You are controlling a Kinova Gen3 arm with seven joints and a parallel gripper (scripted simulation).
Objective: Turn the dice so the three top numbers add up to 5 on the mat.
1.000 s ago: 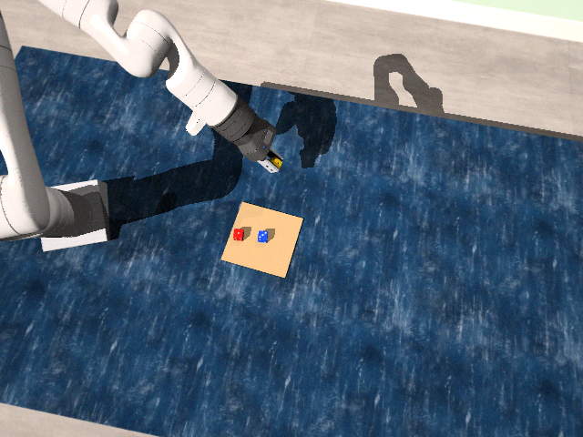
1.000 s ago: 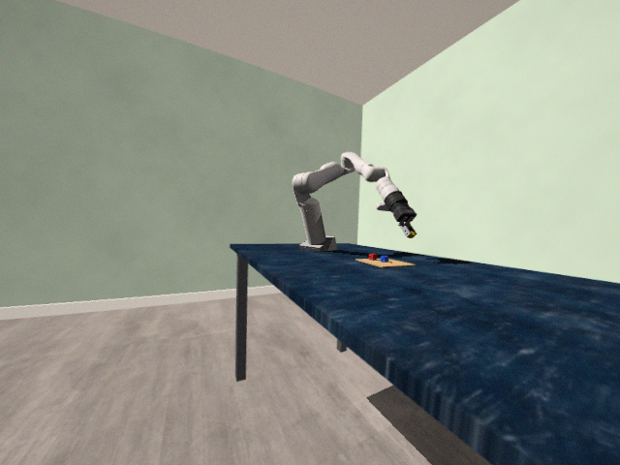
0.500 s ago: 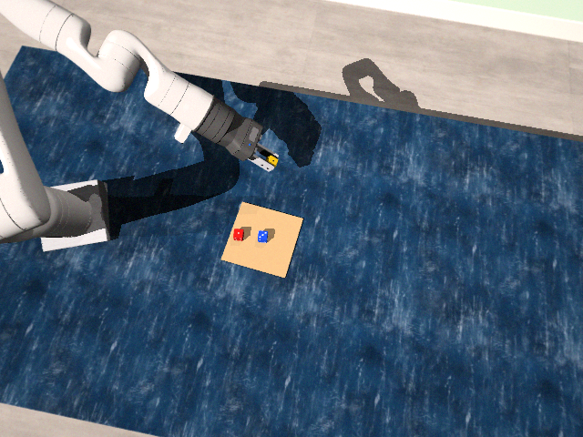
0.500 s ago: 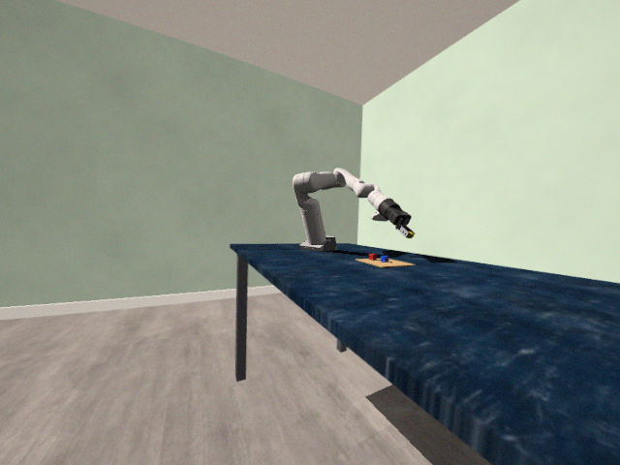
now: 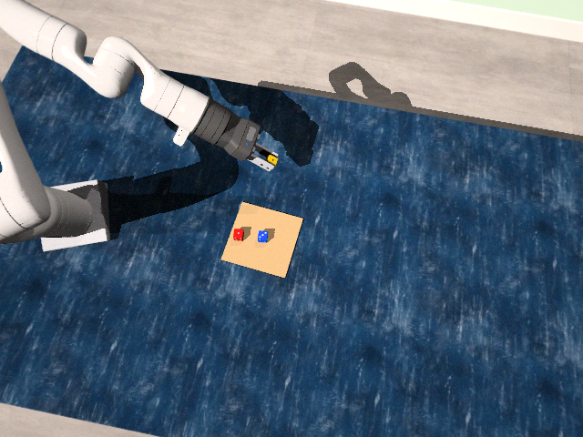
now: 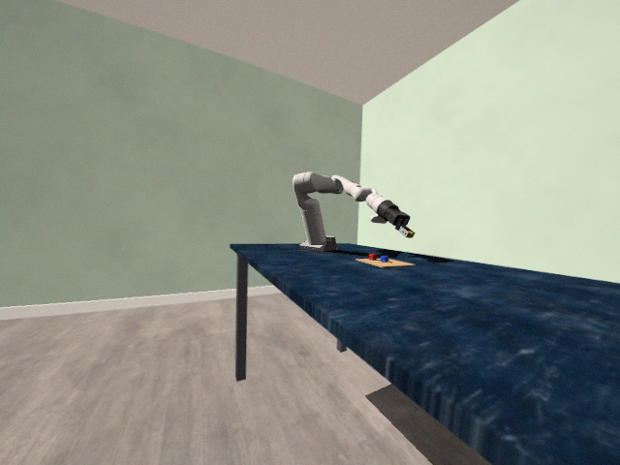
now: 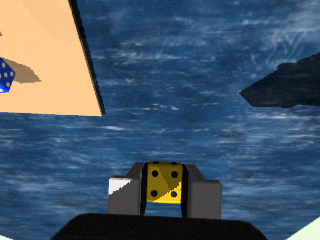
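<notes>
My hand is 130 mm to the left of the blue die, 90 mm above it and 30 mm short of it. The rest, counted from my hand: red die: 140 mm to the right, 90 mm below, 20 mm behind; tan mat: 130 mm to the right, 100 mm below, 30 mm ahead; yellow die: 10 mm below, 10 mm ahead.
</notes>
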